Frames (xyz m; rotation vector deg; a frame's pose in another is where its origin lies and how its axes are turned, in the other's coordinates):
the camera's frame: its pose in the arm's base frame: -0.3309 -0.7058 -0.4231 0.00 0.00 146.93
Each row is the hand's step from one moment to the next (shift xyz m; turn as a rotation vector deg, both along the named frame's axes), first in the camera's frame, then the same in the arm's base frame.
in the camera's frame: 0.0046 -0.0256 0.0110 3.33 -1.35 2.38
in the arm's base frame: 0.0101 0.0240 0.0110 -2.05 2.95 2.38
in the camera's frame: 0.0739 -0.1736 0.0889 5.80 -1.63 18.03
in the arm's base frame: 0.0328 0.1858 0.0889 -3.97 4.53 18.03
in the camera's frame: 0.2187 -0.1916 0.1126 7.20 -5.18 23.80
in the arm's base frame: -0.0787 0.2799 0.1126 -3.21 8.27 23.80
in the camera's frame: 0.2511 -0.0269 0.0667 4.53 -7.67 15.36
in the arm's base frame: -0.1957 0.1596 0.0667 0.39 8.90 15.36
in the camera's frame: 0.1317 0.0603 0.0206 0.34 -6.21 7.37
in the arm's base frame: -0.1433 0.0213 0.0206 3.10 5.39 7.37
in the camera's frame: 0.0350 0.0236 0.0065 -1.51 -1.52 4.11
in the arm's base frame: -0.0422 -0.0007 0.0065 2.09 0.45 4.11
